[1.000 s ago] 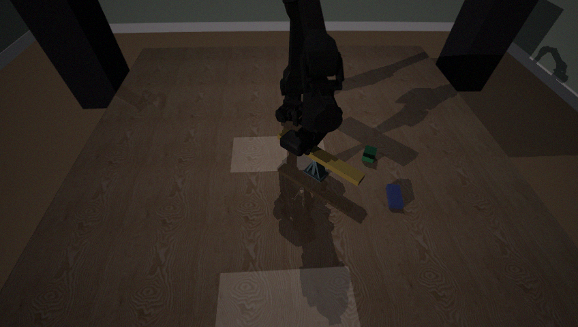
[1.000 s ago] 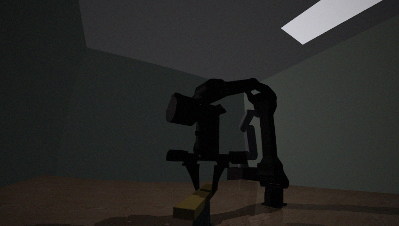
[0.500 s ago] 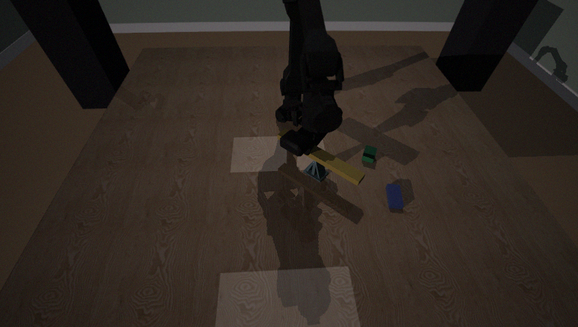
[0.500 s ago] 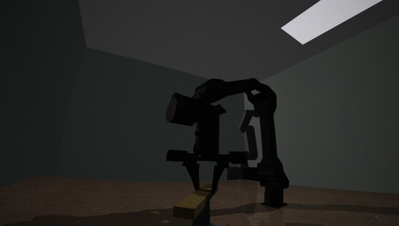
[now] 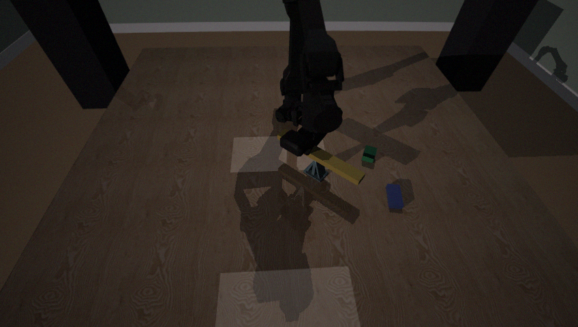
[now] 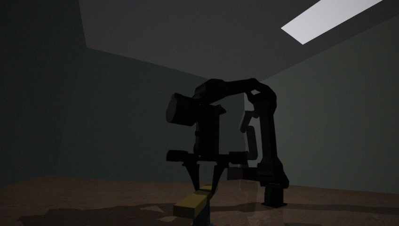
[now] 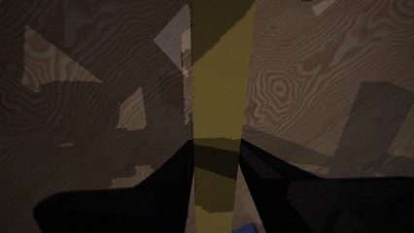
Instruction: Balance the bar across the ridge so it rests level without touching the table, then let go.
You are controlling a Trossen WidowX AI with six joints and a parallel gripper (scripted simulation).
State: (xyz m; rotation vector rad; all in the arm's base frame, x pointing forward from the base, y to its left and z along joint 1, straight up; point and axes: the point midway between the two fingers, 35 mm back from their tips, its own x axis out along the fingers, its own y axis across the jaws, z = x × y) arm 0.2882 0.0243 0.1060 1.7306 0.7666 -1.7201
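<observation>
Right now the yellow bar is 2 cm ahead of my gripper tip and 2 cm to the left of it. Also, from my gripper tip: blue block 11 cm ahead, 22 cm to the left, 6 cm below; then green block 3 cm behind, 18 cm to the left, 6 cm below.
</observation>
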